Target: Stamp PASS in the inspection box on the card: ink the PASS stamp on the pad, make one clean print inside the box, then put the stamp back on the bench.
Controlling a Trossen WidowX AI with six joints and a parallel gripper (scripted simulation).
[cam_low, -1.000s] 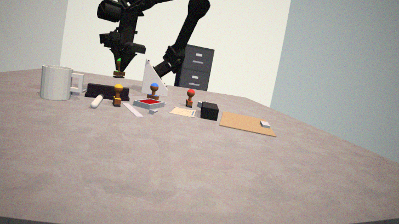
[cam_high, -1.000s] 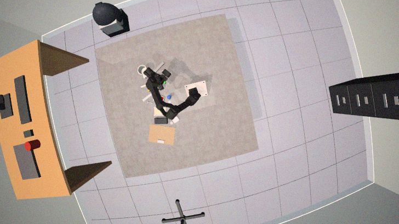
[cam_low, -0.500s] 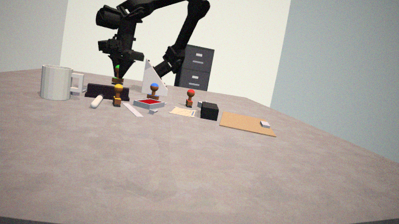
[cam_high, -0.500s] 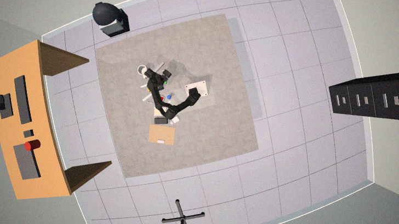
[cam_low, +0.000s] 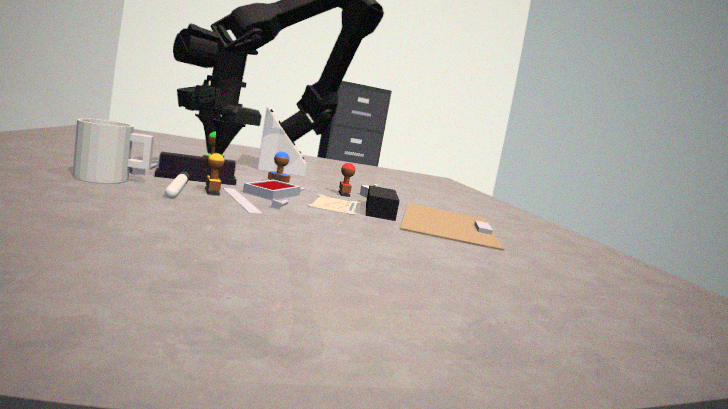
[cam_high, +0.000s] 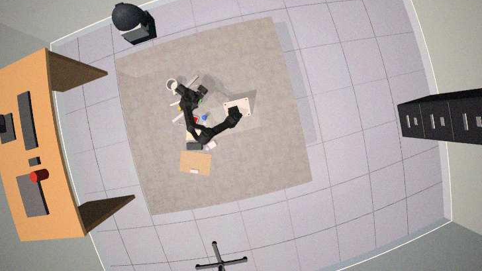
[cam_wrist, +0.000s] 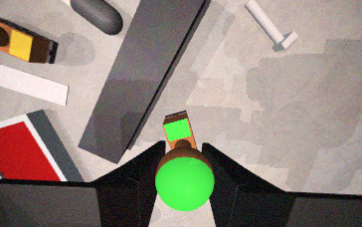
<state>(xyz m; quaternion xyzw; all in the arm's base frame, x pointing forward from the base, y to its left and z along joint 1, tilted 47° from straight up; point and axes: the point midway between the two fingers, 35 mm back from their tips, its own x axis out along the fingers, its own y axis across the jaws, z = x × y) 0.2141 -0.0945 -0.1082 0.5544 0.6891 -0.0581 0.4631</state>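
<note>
Right now my gripper tip is right at the green-knobbed stamp. The rest, counted from my gripper tip: black bar: 5 cm ahead, 3 cm below, 2 cm to the right; white cylinder: 14 cm ahead, 3 cm to the right, 3 cm below; blue-knobbed stamp: 13 cm to the left, 2 cm below.
</note>
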